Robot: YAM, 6 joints.
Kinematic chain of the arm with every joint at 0, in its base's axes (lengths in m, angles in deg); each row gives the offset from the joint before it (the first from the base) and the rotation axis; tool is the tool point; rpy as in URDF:
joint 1: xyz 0 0 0.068 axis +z
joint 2: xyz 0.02 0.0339 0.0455 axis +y
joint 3: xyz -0.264 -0.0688 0 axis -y
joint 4: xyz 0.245 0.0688 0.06 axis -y
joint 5: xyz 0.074 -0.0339 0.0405 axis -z
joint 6: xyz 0.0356 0 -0.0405 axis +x
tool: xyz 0 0 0 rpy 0 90 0
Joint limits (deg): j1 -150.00..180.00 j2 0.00..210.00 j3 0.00..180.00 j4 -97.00..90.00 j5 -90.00..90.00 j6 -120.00..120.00
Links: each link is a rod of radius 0.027 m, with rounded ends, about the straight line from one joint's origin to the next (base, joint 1, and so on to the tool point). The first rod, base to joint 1, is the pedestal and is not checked.
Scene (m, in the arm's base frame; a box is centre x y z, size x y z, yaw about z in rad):
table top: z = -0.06
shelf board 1: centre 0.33 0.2 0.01 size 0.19 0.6 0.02 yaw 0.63
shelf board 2: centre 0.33 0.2 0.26 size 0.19 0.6 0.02 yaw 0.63
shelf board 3: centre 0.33 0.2 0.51 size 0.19 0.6 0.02 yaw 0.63
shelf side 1: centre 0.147 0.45 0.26 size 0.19 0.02 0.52 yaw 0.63
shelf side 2: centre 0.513 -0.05 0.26 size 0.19 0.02 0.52 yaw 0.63
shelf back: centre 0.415 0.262 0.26 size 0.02 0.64 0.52 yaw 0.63
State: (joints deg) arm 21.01 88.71 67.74 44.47 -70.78 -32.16
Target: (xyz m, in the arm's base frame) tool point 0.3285 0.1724 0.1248
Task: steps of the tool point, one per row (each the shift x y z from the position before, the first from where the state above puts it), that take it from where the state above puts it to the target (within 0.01 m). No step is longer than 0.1 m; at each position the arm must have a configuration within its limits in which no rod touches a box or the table.
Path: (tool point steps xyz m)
1: -0.0401 -0.0369 0.0095
2: -0.0420 -0.0302 -0.0002
3: -0.0418 -0.0231 -0.0094
4: 0.0281 0.0024 -0.0917
5: -0.0058 -0.0028 -0.0889
6: -0.0360 -0.0065 -0.0745
7: 0.0582 0.0285 0.0111
8: 0.0539 0.0389 0.0000
9: 0.0459 0.0478 -0.0111

